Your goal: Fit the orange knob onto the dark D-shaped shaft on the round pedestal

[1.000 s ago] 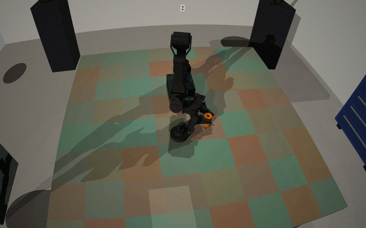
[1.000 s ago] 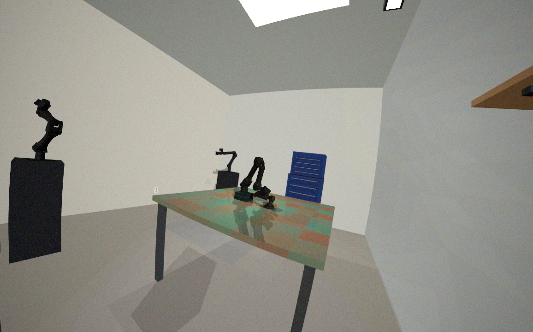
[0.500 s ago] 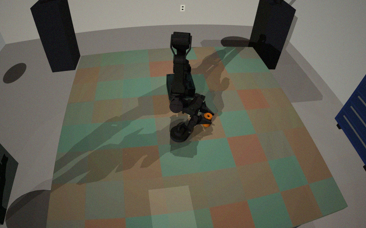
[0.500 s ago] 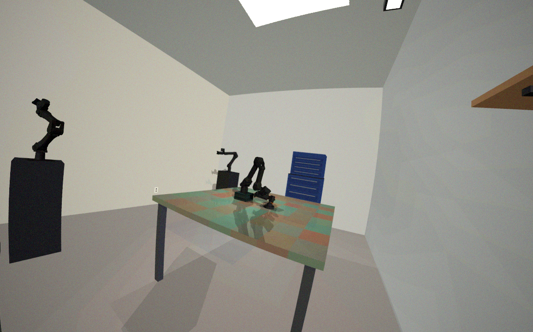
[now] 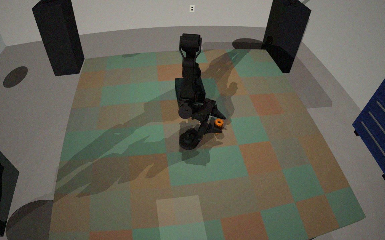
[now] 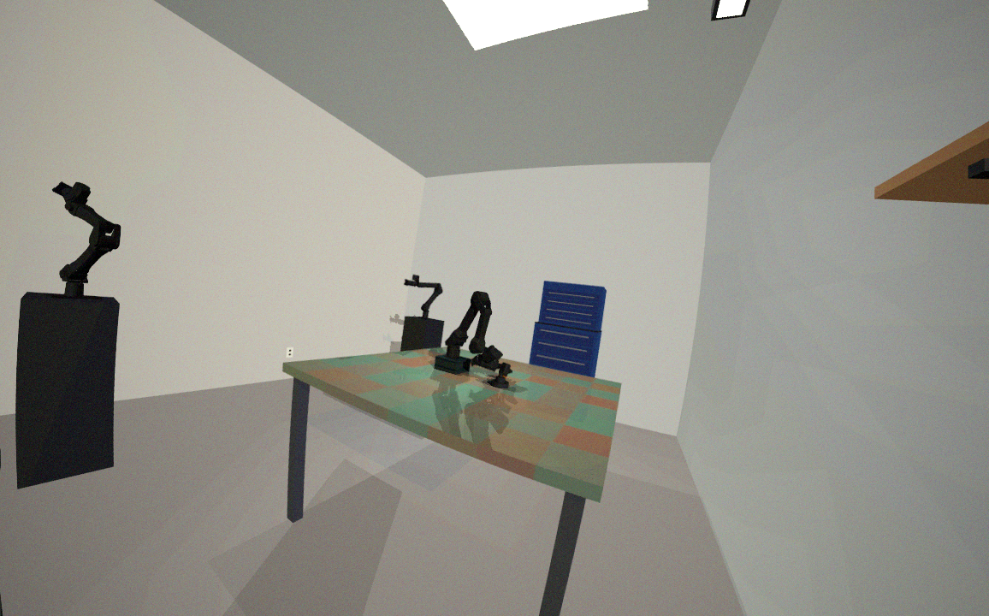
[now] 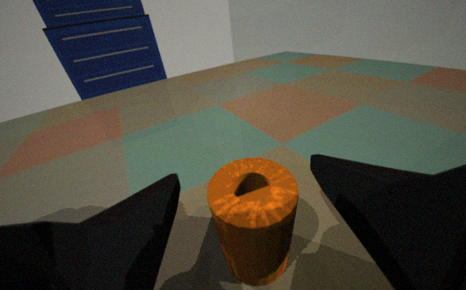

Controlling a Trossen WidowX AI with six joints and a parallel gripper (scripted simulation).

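The orange knob is 2 cm to the right of my gripper tip, 2 cm below it and 1 cm behind it. Also, from my gripper tip: pedestal (17 cm to the right, 4 cm ahead, 2 cm below).
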